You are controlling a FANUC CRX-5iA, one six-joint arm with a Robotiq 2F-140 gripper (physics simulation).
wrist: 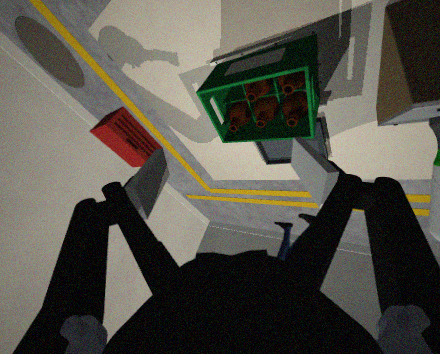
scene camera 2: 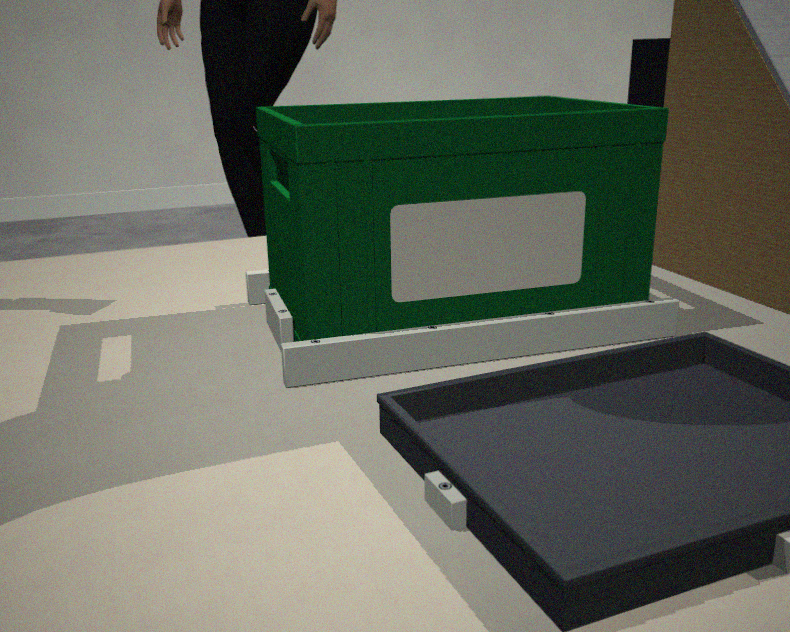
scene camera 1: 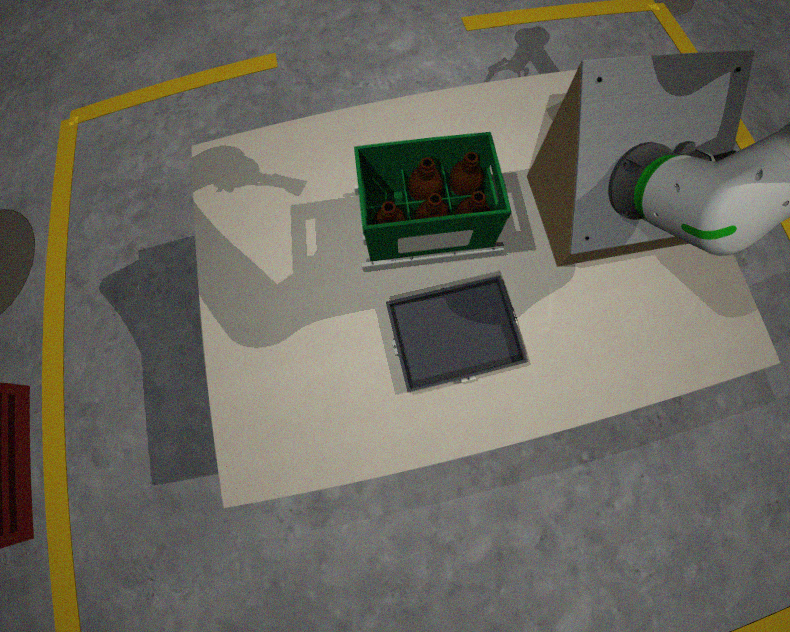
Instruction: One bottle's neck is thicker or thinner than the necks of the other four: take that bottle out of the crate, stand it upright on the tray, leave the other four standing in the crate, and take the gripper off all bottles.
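Frame: origin at the arm's base, x ahead, y left, z up, level; centimetres.
Seen in the pictures: gripper, fingertip midpoint: [wrist: 227,156]; arm's base, origin of the base link: [scene camera 1: 641,181].
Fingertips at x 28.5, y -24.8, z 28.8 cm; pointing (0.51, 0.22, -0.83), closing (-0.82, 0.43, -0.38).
Pixels of each thing's top centre, then the offset from my fingertips to it. "pt": a spot on its surface instead.
- green crate, middle of its top: [scene camera 2: 446,108] [scene camera 1: 430,177] [wrist: 254,114] dx +11.9, dy +13.6, dz -28.8 cm
- middle bottle, middle of its top: [scene camera 1: 427,162] [wrist: 251,97] dx +11.1, dy +9.4, dz -30.0 cm
- tray, surface spot: [scene camera 2: 592,474] pt dx +18.2, dy +41.1, dz -45.8 cm
The green crate [scene camera 1: 382,242] [scene camera 2: 322,237] [wrist: 300,55] holds upright brown bottles. Its far row has a middle bottle [scene camera 1: 424,181] [wrist: 256,89] and a right bottle [scene camera 1: 467,176] [wrist: 291,80]; the far left cell is empty. The tray-side row has a left [scene camera 1: 390,212] [wrist: 239,115], middle [scene camera 1: 432,208] [wrist: 265,110] and right bottle [scene camera 1: 473,202] [wrist: 294,106]. I cannot tell which neck differs. Scene camera 2 hides the bottles behind the wall. The tray [scene camera 1: 454,336] [scene camera 2: 592,474] [wrist: 280,152] is empty. My gripper [wrist: 227,156] is open and empty, away from the crate.
Low pale rails [scene camera 1: 434,257] [scene camera 2: 480,349] border the crate. The arm [scene camera 1: 724,191] is mounted on a large wooden block [scene camera 1: 556,184] [scene camera 2: 724,197] with a grey plate. A red box [scene camera 1: 14,461] [wrist: 122,140] lies outside the yellow floor line. A person [scene camera 2: 247,98] stands behind the table.
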